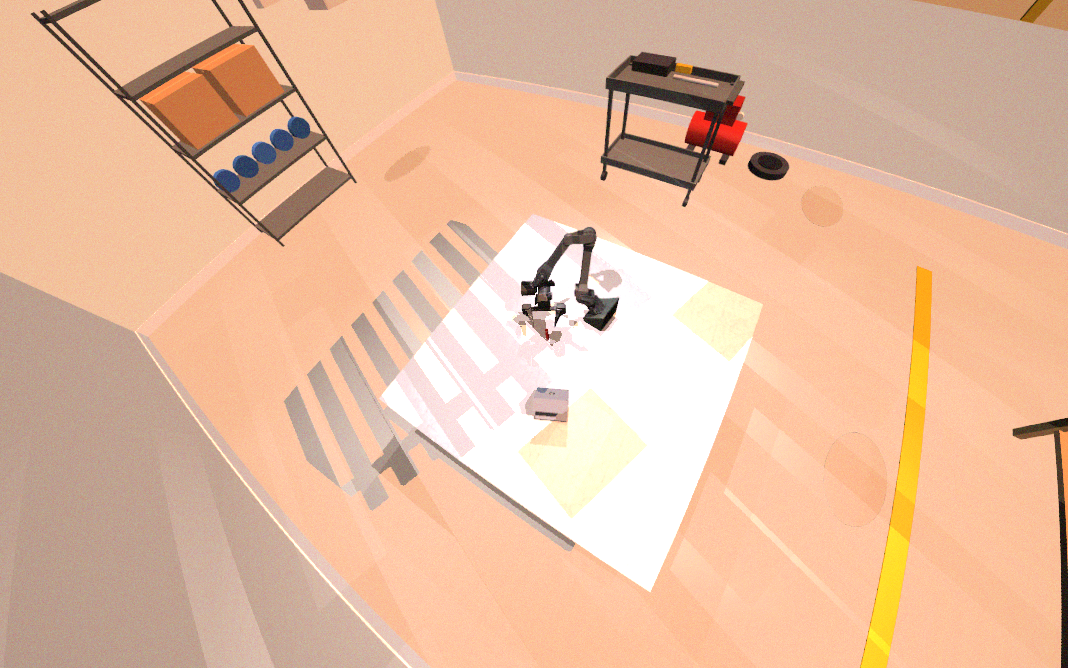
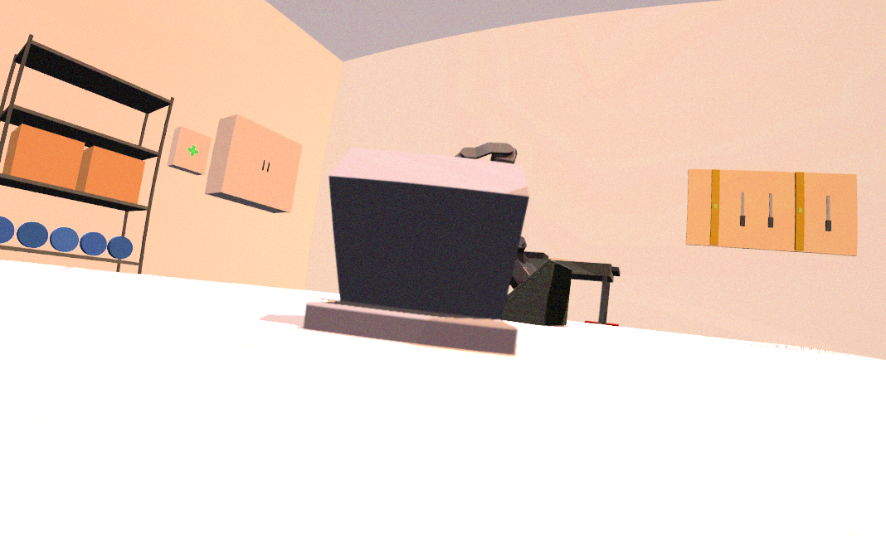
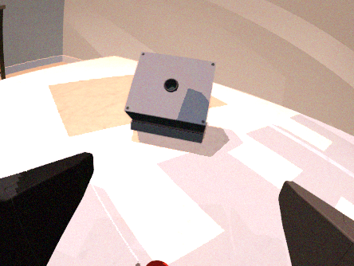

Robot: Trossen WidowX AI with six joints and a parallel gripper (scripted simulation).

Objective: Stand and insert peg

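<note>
Right now the red peg is 80 mm below my gripper tip and 20 mm behind it. Also, from my gripper tip: grey sloped panel: 240 mm ahead, 170 mm to the left, 60 mm below.
</note>
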